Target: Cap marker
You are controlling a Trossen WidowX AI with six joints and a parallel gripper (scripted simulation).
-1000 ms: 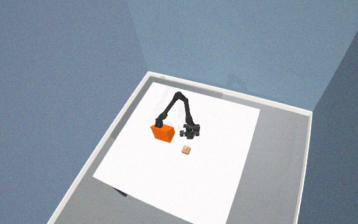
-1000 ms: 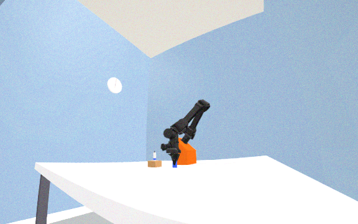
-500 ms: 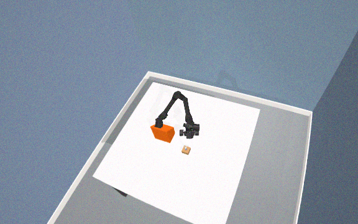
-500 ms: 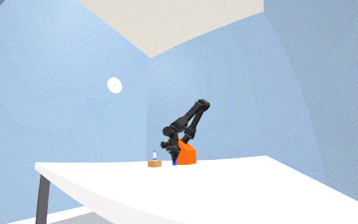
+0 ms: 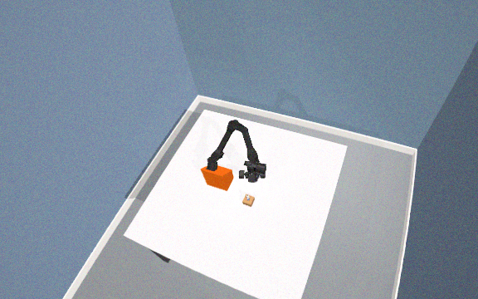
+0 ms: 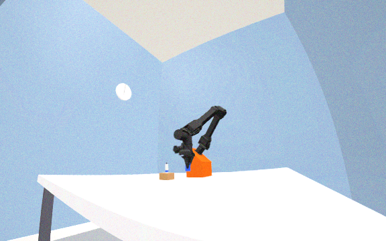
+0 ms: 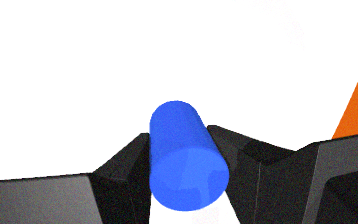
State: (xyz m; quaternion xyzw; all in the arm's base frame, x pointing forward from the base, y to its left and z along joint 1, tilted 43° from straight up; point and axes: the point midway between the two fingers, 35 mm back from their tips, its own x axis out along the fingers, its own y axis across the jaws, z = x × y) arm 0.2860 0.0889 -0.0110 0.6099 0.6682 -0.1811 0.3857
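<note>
Now: gripper tip 14 cm to the left of the tan holder block, 5 cm above it and 1 cm short of it. From my gripper tip the other things lie so: blue cap: 1 cm above.
</note>
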